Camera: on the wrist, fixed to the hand. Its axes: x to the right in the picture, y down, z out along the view.
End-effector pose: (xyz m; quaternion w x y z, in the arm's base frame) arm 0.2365 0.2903 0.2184 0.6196 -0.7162 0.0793 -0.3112
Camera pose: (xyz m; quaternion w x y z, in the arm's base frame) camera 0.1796 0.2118 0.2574 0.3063 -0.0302 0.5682 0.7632
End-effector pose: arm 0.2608 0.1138 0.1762 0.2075 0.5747 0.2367 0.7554
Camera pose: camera 0.1654 0.1345 0.1390 0.6558 -0.4059 0.6296 -0.0937
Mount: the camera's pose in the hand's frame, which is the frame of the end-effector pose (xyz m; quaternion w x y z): 0.0076 -0.0348 -0.0982 0.0190 -0.0367 -0.2282 0.9727
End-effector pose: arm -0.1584 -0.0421 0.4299 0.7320 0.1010 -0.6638 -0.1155
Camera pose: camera -0.0612 -0.0781 0.4170 0.0215 0.6970 0.2737 -0.6624
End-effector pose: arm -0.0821 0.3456 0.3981 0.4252 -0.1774 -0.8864 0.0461
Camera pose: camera -0.0204 0.3090 0.4741 0.2455 0.8706 -0.0570 -0.4224
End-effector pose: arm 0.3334 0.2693 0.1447 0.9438 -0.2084 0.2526 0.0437
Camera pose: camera 0.3015 0.1967 0.0767 0.0254 0.2171 -0.0095 0.9758
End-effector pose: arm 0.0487 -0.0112 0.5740 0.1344 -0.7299 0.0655 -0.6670
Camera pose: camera -0.0508 0.0093 0.5984 0.6395 -0.1073 0.7051 0.2870
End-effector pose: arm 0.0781 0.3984 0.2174 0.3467 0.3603 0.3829 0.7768
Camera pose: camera 0.0024 0.3869 0.1463 0.6484 -0.5438 0.4508 -0.2838
